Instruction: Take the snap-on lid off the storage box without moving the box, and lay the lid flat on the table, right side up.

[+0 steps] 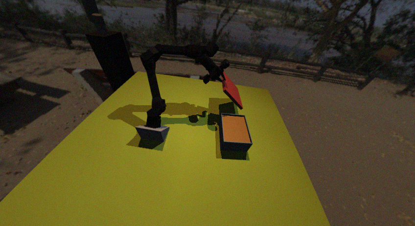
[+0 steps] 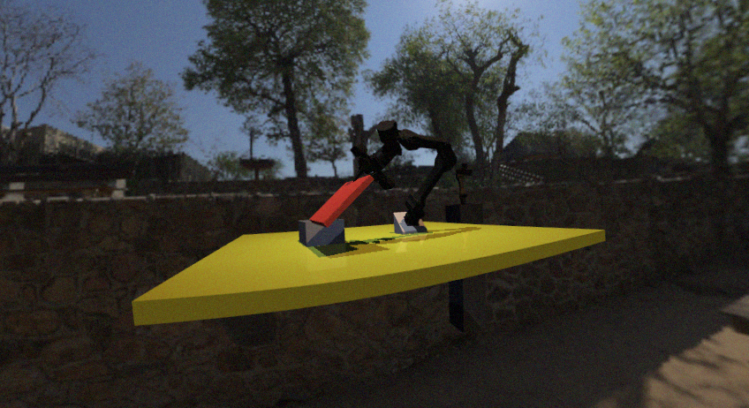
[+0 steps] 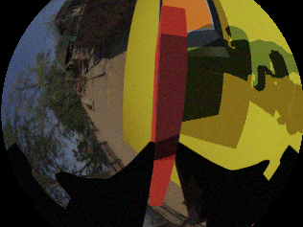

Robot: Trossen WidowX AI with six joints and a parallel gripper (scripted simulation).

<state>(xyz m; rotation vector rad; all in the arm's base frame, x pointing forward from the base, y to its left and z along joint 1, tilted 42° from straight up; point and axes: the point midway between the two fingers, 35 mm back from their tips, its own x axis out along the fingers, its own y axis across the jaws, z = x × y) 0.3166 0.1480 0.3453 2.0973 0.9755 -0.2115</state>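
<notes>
The red lid is 60 mm ahead of my gripper tip, 50 mm below it and 10 mm to the left of it. The rest, counted from my gripper tip: storage box: 250 mm to the right, 170 mm below, 110 mm ahead.
</notes>
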